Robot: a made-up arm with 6 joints. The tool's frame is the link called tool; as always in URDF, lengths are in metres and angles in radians.
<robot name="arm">
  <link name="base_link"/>
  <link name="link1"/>
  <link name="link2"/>
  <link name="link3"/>
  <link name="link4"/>
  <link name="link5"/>
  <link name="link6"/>
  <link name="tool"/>
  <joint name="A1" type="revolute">
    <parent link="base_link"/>
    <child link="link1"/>
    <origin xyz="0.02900 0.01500 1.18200"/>
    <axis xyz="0 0 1"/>
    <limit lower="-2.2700" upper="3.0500"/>
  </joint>
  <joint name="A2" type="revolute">
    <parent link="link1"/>
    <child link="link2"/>
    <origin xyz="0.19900 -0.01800 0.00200"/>
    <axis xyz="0 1 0"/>
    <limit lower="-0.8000" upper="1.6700"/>
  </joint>
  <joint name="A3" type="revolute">
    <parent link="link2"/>
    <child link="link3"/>
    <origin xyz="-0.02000 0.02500 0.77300"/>
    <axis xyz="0 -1 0"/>
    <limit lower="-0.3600" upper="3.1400"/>
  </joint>
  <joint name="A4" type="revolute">
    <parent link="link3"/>
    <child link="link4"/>
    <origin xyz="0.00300 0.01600 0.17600"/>
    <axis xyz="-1 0 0"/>
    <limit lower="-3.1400" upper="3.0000"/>
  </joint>
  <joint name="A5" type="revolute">
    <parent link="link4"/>
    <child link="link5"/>
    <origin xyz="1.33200 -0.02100 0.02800"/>
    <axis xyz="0 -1 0"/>
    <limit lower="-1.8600" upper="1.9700"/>
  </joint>
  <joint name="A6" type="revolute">
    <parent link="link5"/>
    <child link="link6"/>
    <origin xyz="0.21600 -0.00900 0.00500"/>
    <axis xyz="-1 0 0"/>
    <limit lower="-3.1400" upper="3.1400"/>
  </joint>
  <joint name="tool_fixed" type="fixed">
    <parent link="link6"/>
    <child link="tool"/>
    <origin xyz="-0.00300 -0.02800 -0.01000" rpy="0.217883 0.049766 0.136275"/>
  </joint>
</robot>
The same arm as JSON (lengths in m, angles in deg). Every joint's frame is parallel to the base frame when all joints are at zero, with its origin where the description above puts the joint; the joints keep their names.
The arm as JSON. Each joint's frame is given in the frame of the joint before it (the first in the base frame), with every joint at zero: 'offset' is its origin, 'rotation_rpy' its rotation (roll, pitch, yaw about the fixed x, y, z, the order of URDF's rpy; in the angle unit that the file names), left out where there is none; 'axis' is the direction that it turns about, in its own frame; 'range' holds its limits. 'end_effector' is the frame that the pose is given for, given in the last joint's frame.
{"length_unit": "m", "angle_unit": "deg", "chain": [
  {"id": "A1", "offset": [0.029, 0.015, 1.182], "axis": [0.0, 0.0, 1.0], "range": [-130.06, 174.75]},
  {"id": "A2", "offset": [0.199, -0.018, 0.002], "axis": [0.0, 1.0, 0.0], "range": [-45.84, 95.68]},
  {"id": "A3", "offset": [-0.02, 0.025, 0.773], "axis": [0.0, -1.0, 0.0], "range": [-20.63, 179.91]},
  {"id": "A4", "offset": [0.003, 0.016, 0.176], "axis": [-1.0, 0.0, 0.0], "range": [-179.91, 171.89]},
  {"id": "A5", "offset": [1.332, -0.021, 0.028], "axis": [0.0, -1.0, 0.0], "range": [-106.57, 112.87]},
  {"id": "A6", "offset": [0.216, -0.009, 0.005], "axis": [-1.0, 0.0, 0.0], "range": [-179.91, 179.91]}
], "end_effector": {"offset": [-0.003, -0.028, -0.01], "rotation_rpy": [12.48, 2.85, 7.81]}}

